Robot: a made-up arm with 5 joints.
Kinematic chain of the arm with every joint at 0, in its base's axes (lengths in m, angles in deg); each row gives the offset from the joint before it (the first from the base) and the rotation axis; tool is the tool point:
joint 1: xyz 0 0 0.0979 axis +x
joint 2: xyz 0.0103 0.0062 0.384 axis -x
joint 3: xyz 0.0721 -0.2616 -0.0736 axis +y
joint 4: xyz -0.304 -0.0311 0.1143 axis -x
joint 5: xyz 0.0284 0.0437 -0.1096 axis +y
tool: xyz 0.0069 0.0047 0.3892
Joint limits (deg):
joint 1: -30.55..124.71
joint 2: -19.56..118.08
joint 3: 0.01..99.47
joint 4: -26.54..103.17
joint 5: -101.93..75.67
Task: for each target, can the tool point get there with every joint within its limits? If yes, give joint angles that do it. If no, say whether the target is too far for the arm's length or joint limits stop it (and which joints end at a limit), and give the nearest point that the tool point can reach.
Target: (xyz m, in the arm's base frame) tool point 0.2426 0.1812 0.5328
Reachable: yes | joints -16.84 57.28 79.99 62.92 21.91
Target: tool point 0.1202 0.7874 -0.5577
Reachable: no: joint limits stop it (at a limit: joint 1, joint 2, joint 4) | nearest point 0.1028 0.6509 0.0143 | short by 0.588 m
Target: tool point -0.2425 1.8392 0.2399
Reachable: no: too far | nearest point -0.0751 0.9457 0.3411 | short by 0.915 m
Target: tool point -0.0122 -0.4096 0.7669
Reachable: yes | joints 40.59 25.13 61.64 71.02 -30.12
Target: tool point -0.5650 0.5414 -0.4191
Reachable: no: joint limits stop it (at a limit: joint 1, joint 2, joint 3, joint 5) | nearest point -0.5754 0.0820 -0.3485 | short by 0.465 m
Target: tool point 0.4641 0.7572 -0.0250
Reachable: no: joint limits stop it (at a limit: joint 1, joint 2, joint 3, joint 4) | nearest point 0.3526 0.7013 0.1136 | short by 0.186 m
